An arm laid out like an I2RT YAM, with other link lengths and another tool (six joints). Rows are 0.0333 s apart.
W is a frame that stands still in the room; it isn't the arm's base.
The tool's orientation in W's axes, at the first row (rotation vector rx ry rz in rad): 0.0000, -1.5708, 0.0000
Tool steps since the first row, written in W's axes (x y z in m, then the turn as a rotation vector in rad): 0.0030, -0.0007, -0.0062, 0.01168, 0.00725, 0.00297; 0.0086, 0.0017, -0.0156, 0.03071, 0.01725, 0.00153; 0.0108, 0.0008, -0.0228, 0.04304, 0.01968, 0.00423; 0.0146, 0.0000, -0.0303, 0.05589, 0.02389, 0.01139; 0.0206, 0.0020, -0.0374, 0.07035, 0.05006, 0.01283; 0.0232, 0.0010, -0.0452, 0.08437, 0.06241, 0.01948; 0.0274, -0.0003, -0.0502, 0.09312, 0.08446, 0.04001; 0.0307, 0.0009, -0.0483, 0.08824, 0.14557, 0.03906; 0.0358, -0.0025, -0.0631, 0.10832, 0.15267, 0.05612; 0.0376, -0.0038, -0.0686, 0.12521, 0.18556, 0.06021; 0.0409, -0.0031, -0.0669, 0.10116, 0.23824, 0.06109; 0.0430, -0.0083, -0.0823, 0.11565, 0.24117, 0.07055
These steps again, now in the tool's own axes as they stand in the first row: -0.0062, -0.0007, -0.0030, 0.00297, 0.00725, -0.01168; -0.0156, 0.0017, -0.0086, 0.00153, 0.01725, -0.03071; -0.0228, 0.0008, -0.0108, 0.00423, 0.01968, -0.04304; -0.0303, 0.0000, -0.0146, 0.01139, 0.02389, -0.05589; -0.0374, 0.0020, -0.0206, 0.01283, 0.05006, -0.07035; -0.0452, 0.0010, -0.0232, 0.01948, 0.06241, -0.08437; -0.0502, -0.0003, -0.0274, 0.04001, 0.08446, -0.09312; -0.0483, 0.0009, -0.0307, 0.03906, 0.14557, -0.08824; -0.0631, -0.0025, -0.0358, 0.05612, 0.15267, -0.10832; -0.0686, -0.0038, -0.0376, 0.06021, 0.18556, -0.12521; -0.0669, -0.0031, -0.0409, 0.06109, 0.23824, -0.10116; -0.0823, -0.0083, -0.0430, 0.07055, 0.24117, -0.11565
